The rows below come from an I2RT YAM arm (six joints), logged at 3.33 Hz.
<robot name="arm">
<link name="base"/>
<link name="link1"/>
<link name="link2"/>
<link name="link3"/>
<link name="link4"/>
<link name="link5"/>
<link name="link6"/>
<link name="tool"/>
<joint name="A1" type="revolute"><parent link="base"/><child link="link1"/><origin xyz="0 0 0.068" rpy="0 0 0"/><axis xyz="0 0 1"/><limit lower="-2.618" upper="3.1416"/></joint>
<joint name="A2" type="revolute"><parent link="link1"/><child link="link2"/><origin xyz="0.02 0.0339 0.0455" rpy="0 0 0"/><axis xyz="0 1 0"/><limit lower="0" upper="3.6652"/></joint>
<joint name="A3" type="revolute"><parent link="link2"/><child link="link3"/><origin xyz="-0.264 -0.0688 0" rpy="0 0 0"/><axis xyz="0 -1 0"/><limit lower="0" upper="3.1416"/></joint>
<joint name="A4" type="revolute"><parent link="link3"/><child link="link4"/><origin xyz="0.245 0.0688 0.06" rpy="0 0 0"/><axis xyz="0 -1 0"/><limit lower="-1.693" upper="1.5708"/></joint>
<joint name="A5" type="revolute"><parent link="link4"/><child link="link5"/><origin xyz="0.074 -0.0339 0.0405" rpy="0 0 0"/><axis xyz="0 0 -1"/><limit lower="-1.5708" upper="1.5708"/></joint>
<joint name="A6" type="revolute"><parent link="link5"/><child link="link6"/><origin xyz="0.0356 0 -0.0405" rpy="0 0 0"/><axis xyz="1 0 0"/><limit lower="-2.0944" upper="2.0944"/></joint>
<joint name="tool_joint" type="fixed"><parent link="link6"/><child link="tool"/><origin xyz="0 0 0" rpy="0 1.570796 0"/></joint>
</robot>
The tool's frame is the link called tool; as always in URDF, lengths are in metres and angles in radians.
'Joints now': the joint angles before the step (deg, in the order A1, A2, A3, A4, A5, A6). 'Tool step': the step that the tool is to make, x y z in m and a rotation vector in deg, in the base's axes. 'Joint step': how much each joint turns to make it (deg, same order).
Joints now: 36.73 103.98 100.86 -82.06 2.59 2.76
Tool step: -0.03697 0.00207 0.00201 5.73 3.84 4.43
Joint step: 3.56 -6.49 -7.34 1.42 -6.92 -0.26
